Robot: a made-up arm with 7 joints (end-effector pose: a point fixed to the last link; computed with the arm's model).
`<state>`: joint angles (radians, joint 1 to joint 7).
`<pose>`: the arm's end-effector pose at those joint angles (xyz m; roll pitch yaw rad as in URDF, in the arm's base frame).
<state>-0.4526 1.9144 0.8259 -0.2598 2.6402 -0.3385 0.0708</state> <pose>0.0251 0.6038 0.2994 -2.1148 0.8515 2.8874</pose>
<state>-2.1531 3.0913 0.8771 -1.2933 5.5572 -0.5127 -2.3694</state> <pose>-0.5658 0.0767 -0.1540 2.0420 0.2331 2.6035</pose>
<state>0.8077 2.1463 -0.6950 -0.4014 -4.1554 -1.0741 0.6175</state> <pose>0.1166 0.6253 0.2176 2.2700 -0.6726 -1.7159</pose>
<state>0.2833 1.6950 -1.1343 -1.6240 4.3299 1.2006 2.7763</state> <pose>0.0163 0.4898 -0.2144 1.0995 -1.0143 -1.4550</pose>
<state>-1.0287 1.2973 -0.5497 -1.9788 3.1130 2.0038 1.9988</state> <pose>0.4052 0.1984 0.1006 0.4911 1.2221 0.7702</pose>
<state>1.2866 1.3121 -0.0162 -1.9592 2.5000 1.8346 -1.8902</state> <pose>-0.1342 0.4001 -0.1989 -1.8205 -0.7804 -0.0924</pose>
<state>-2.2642 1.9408 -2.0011 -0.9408 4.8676 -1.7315 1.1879</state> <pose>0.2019 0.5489 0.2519 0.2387 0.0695 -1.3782</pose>
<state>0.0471 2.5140 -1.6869 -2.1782 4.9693 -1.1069 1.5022</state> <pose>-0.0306 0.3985 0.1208 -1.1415 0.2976 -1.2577</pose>
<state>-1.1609 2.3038 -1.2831 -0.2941 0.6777 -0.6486 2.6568</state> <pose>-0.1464 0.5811 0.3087 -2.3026 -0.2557 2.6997</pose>
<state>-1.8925 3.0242 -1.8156 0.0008 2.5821 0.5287 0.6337</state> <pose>-0.5572 0.3659 -0.0702 -1.2803 0.3724 -2.5261</pose>
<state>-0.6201 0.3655 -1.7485 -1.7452 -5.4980 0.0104 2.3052</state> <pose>0.2104 -0.1234 -0.4494 -1.0188 0.9227 0.2060</pose>
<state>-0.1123 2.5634 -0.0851 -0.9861 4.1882 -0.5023 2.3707</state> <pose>0.1859 0.3306 0.5053 1.9814 0.3313 -0.4987</pose>
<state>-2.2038 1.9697 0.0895 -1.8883 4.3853 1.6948 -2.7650</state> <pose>-0.1990 0.3017 0.3186 0.4837 0.3391 1.0528</pose>
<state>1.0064 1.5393 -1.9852 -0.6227 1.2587 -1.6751 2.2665</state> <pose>-0.3522 0.5595 0.0481 -0.0662 0.1215 1.6203</pose>
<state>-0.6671 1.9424 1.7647 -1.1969 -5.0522 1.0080 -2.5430</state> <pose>-0.2000 0.4513 0.3505 2.9129 0.0992 -0.6560</pose>
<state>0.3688 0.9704 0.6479 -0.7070 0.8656 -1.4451 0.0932</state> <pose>-0.0307 0.5899 -0.2885 2.9987 -0.3986 -2.0092</pose>
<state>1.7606 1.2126 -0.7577 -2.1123 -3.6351 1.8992 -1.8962</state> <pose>-0.3898 0.1771 -0.0615 -2.1926 0.2387 0.6902</pose>
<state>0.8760 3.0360 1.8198 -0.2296 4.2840 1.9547 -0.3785</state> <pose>0.4752 0.0719 0.4731 3.0374 -1.2368 0.5471</pose>
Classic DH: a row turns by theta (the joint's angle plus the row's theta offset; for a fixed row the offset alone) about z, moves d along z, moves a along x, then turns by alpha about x. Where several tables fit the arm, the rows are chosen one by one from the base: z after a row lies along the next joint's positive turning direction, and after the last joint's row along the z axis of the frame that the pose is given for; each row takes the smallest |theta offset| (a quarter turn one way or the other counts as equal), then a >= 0, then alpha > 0; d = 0 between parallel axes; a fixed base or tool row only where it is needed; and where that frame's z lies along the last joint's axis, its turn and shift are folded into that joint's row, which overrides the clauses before.
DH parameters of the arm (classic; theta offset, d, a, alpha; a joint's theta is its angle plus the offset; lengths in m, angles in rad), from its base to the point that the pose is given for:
base (fixed): 0 0 0 -1.2217
joint 1: 1.5708 0 0 1.5708
joint 2: 1.2217 0 0 -1.5708
joint 3: -1.5708 -0.4396 0.0494 -1.5708
joint 4: 0 0 -0.0279 1.5708
joint 5: 0 -0.2304 0 -1.5708
joint 6: 0 0 0 1.5708
joint 7: 0 0 0 0

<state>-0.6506 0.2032 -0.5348 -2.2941 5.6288 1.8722 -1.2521</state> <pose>0.3385 -0.1209 -0.1535 1.3402 0.3310 -1.2943</pose>
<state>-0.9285 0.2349 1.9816 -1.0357 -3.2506 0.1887 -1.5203</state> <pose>0.4260 0.2863 -0.3588 -1.1963 0.8830 -2.9876</pose>
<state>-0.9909 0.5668 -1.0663 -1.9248 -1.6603 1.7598 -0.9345</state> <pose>0.4316 -0.1004 -0.1682 2.6805 0.0742 -0.5303</pose>
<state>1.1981 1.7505 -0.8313 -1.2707 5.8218 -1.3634 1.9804</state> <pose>-0.1970 0.5554 -0.0810 -0.7176 0.9258 0.1964</pose>
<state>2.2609 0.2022 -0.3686 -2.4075 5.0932 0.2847 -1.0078</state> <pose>-0.3433 -0.1187 -0.0306 -0.1111 0.4132 -1.8524</pose>
